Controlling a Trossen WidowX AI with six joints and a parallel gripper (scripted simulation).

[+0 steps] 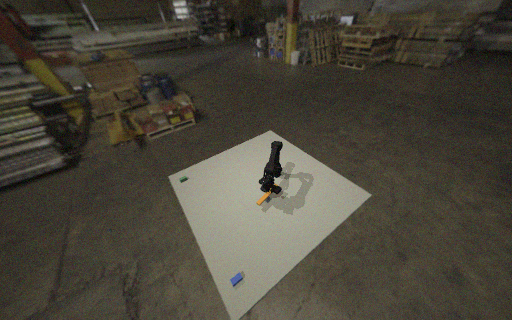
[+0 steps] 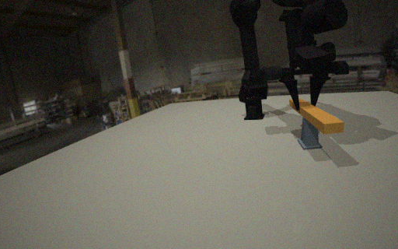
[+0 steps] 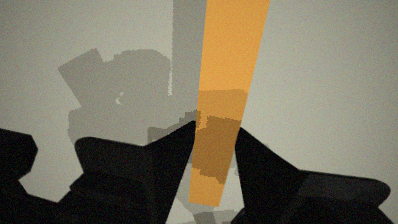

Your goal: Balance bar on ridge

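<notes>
My gripper tip is 30 mm short of the bar and 10 mm to the right of it. The rest, counted from my gripper tip: green block 660 mm to the right, 520 mm ahead, 60 mm below; then blue block 520 mm ahead, 340 mm to the left, 60 mm below.
</notes>
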